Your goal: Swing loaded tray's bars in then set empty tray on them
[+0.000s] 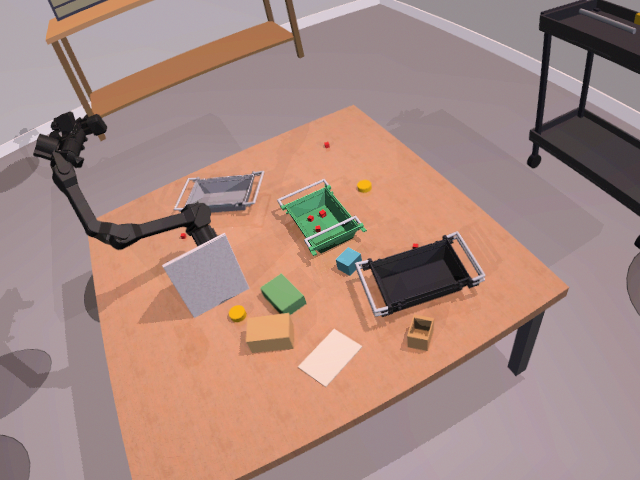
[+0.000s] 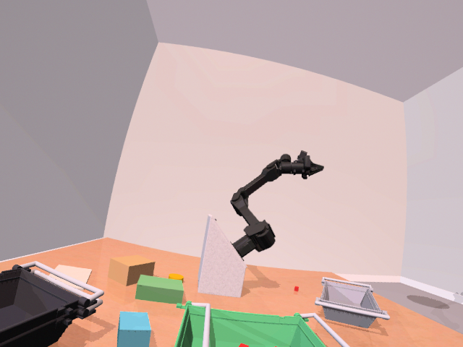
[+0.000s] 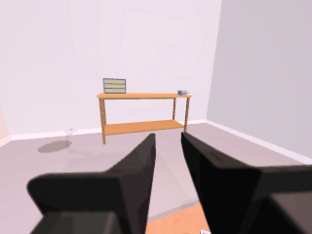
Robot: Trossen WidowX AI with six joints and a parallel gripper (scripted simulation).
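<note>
Now: the grey tray 320 mm ahead of my gripper tip, 60 mm to the right of it and 490 mm below it. From my gripper tip the other things lie so: white sheet 260 mm ahead, 880 mm to the right, 530 mm below; blue cube 490 mm ahead, 650 mm to the right, 510 mm below; green block 270 mm ahead, 620 mm to the right, 520 mm below.
</note>
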